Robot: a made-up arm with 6 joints. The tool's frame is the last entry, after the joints.
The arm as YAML. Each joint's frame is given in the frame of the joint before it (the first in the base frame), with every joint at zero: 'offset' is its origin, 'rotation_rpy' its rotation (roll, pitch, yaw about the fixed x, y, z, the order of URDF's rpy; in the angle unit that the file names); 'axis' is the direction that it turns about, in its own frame. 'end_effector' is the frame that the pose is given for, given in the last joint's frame.
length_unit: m
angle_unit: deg
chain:
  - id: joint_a
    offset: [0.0, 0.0, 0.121]
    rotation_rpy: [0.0, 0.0, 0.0]
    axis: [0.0, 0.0, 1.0]
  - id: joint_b
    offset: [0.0, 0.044, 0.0]
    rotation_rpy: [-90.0, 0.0, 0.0]
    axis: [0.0, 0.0, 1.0]
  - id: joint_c
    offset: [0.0, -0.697, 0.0]
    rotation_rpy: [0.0, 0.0, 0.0]
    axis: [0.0, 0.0, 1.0]
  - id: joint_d
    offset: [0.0, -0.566, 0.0]
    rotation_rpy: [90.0, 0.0, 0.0]
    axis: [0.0, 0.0, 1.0]
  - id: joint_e
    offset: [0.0, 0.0, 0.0]
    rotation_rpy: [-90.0, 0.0, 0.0]
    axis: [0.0, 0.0, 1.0]
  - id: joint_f
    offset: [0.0, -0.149, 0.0]
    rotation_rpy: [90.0, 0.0, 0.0]
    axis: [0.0, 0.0, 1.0]
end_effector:
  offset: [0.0, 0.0, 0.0]
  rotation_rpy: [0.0, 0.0, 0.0]
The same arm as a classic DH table. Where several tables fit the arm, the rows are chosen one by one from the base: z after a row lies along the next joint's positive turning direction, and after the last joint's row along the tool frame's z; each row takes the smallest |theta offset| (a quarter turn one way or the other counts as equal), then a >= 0, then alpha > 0; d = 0 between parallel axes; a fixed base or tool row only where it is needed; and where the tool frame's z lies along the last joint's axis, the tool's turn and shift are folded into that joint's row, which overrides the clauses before.
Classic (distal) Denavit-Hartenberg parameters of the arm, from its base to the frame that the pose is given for. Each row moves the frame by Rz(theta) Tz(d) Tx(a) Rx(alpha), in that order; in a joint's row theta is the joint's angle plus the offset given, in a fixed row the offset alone. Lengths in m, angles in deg.
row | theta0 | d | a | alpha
joint_a | 0 | 0.121 | 0 | -90
joint_b | -90 | 0 | 0.697 | 0
joint_c | 90 | 0.044 | 0 | 90
joint_d | 0 | 0.566 | 0 | -90
joint_e | 0 | 0 | 0 | 90
joint_f | 0 | 0.149 | 0 | 0

